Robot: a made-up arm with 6 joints. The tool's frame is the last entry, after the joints.
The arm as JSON. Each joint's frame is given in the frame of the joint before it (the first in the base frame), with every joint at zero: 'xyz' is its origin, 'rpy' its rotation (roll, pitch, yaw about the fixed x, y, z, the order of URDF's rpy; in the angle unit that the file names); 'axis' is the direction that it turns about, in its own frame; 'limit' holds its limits. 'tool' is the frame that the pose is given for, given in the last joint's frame.
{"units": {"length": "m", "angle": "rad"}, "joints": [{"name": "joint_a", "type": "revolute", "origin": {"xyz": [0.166, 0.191, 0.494], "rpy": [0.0, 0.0, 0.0]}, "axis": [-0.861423, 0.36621, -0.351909], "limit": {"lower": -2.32, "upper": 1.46}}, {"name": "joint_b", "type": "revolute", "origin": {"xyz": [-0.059, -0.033, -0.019], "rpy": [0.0, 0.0, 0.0]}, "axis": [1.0, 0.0, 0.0], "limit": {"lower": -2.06, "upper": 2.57}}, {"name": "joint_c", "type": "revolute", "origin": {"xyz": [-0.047, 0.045, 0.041], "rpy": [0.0, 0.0, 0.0]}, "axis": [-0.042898, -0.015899, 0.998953], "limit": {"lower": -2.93, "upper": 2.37}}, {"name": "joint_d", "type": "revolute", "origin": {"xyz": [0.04, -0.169, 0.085], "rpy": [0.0, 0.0, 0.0]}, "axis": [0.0, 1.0, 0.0], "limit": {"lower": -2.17, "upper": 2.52}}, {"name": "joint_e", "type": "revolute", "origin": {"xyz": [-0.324, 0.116, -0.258], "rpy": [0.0, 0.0, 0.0]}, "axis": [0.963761, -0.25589, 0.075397], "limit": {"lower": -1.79, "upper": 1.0}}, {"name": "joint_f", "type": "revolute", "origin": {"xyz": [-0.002, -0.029, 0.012], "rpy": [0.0, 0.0, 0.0]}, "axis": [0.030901, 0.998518, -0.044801], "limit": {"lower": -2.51, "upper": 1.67}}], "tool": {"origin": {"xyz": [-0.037, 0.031, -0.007], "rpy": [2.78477, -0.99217, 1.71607]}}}
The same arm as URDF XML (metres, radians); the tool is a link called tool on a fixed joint. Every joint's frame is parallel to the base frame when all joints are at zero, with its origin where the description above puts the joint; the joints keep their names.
<robot name="arm">
<joint name="joint_a" type="revolute"><parent link="base_link"/><child link="link1"/><origin xyz="0.166 0.191 0.494" rpy="0 0 0"/><axis xyz="-0.861423 0.36621 -0.351909"/><limit lower="-2.32" upper="1.46"/></joint>
<joint name="joint_b" type="revolute"><parent link="link1"/><child link="link2"/><origin xyz="-0.059 -0.033 -0.019" rpy="0 0 0"/><axis xyz="1 0 0"/><limit lower="-2.06" upper="2.57"/></joint>
<joint name="joint_c" type="revolute"><parent link="link2"/><child link="link3"/><origin xyz="-0.047 0.045 0.041" rpy="0 0 0"/><axis xyz="-0.042898 -0.015899 0.998953"/><limit lower="-2.93" upper="2.37"/></joint>
<joint name="joint_d" type="revolute"><parent link="link3"/><child link="link4"/><origin xyz="0.04 -0.169 0.085" rpy="0 0 0"/><axis xyz="0 1 0"/><limit lower="-2.17" upper="2.52"/></joint>
<joint name="joint_e" type="revolute"><parent link="link4"/><child link="link5"/><origin xyz="-0.324 0.116 -0.258" rpy="0 0 0"/><axis xyz="0.963761 -0.25589 0.075397"/><limit lower="-1.79" upper="1"/></joint>
<joint name="joint_f" type="revolute"><parent link="link5"/><child link="link6"/><origin xyz="-0.002 -0.029 0.012" rpy="0 0 0"/><axis xyz="0.030901 0.998518 -0.044801"/><limit lower="-2.51" upper="1.67"/></joint>
<joint name="tool_fixed" type="fixed"><parent link="link6"/><child link="tool"/><origin xyz="-0.037 0.031 -0.007" rpy="2.7848 -0.9922 1.7161"/></joint>
<link name="base_link"/>
<link name="link1"/>
<link name="link2"/>
<link name="link3"/>
<link name="link4"/>
<link name="link5"/>
<link name="link6"/>
<link name="tool"/>
</robot>

